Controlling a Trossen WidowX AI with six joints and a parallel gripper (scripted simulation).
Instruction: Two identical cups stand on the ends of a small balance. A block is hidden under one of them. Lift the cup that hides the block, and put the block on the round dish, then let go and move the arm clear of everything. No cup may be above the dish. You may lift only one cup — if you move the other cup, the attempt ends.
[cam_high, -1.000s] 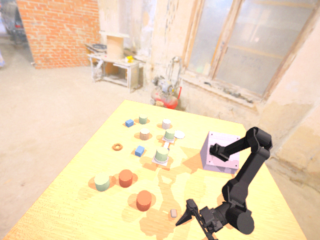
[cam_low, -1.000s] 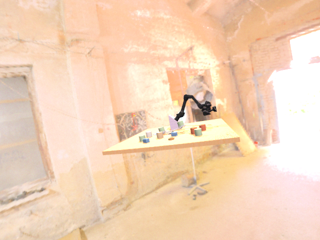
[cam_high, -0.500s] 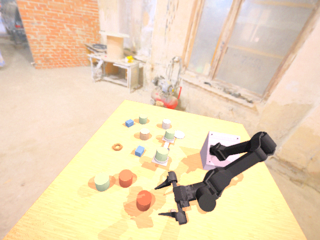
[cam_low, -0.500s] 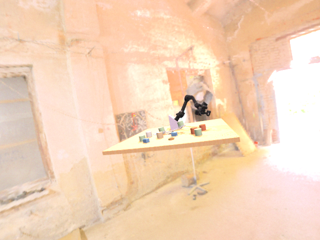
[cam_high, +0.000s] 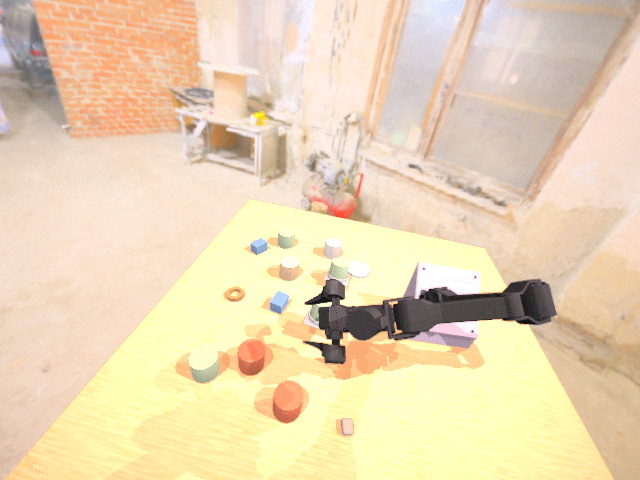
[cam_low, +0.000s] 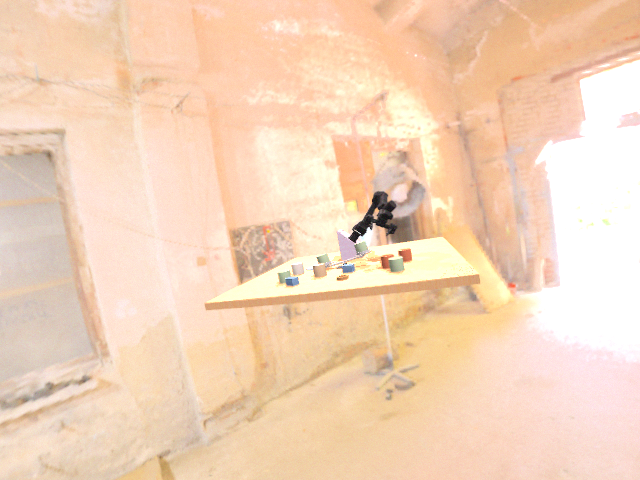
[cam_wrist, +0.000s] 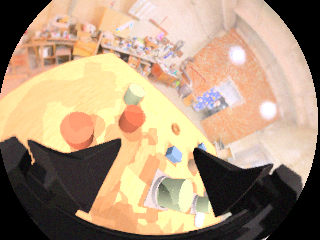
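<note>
My gripper tip is now 9 cm past the pale teal block, 37 cm to the left of it and 14 cm above it. The rest, counted from my gripper tip: round white dish: 18 cm behind, 46 cm to the right, 18 cm below; then small balance: 7 cm behind, 24 cm to the right, 16 cm below.
</note>
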